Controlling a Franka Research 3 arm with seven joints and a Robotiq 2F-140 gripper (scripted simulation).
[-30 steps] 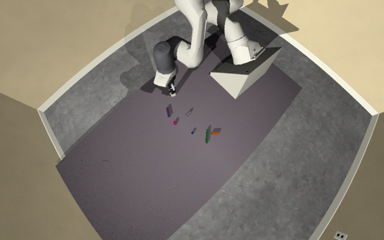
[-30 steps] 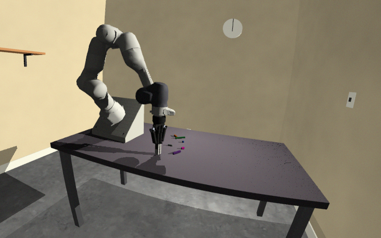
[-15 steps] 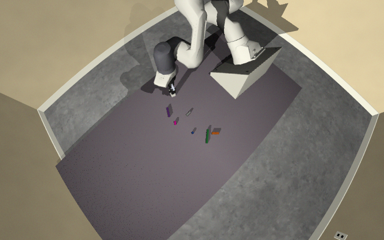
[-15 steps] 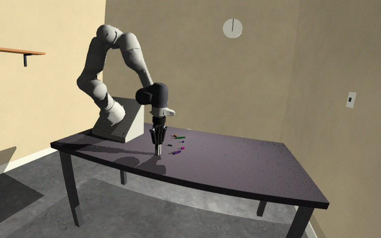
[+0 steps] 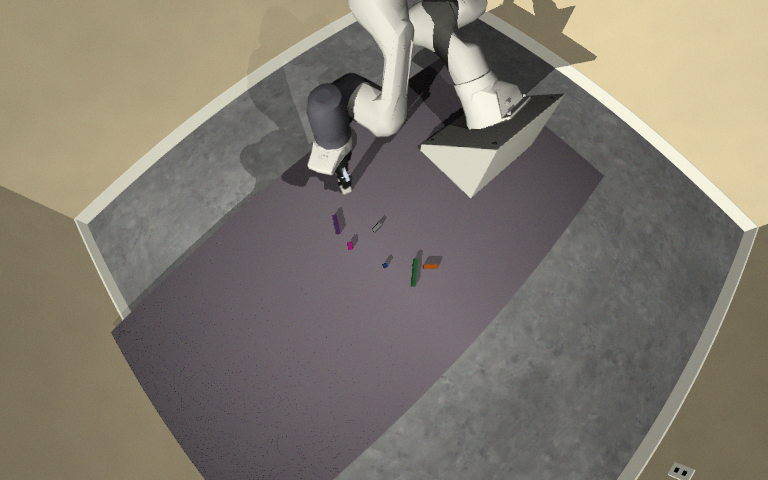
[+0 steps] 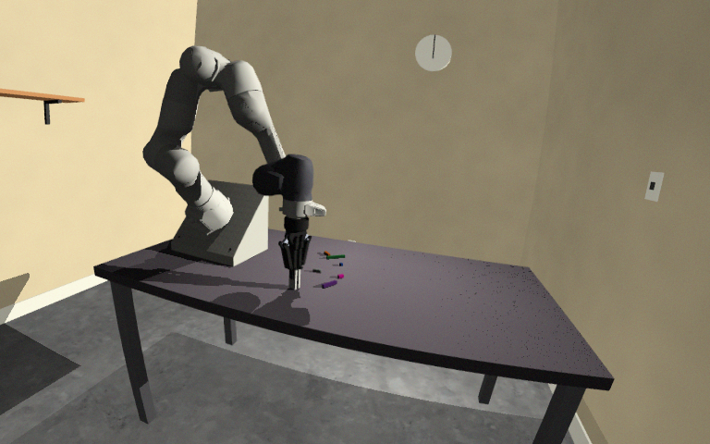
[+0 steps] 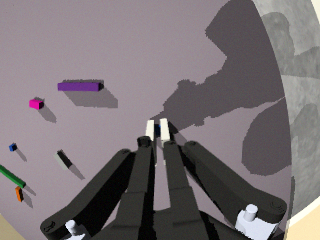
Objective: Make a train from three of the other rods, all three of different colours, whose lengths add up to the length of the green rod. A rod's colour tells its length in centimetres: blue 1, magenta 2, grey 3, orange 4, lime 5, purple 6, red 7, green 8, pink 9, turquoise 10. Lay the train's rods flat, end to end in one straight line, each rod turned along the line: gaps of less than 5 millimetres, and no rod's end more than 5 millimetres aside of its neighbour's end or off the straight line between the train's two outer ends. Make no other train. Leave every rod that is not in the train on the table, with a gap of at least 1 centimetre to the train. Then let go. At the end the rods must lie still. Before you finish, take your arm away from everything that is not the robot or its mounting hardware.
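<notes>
The grey rod is 16 cm to the left of my hand, 3 cm below it and 1 cm ahead of it. Round my hand: purple rod 9 cm ahead, 7 cm to the left, 3 cm below; then green rod 33 cm to the left, 3 cm below, 1 cm ahead; then magenta rod 16 cm to the left, 10 cm ahead, 3 cm below.
</notes>
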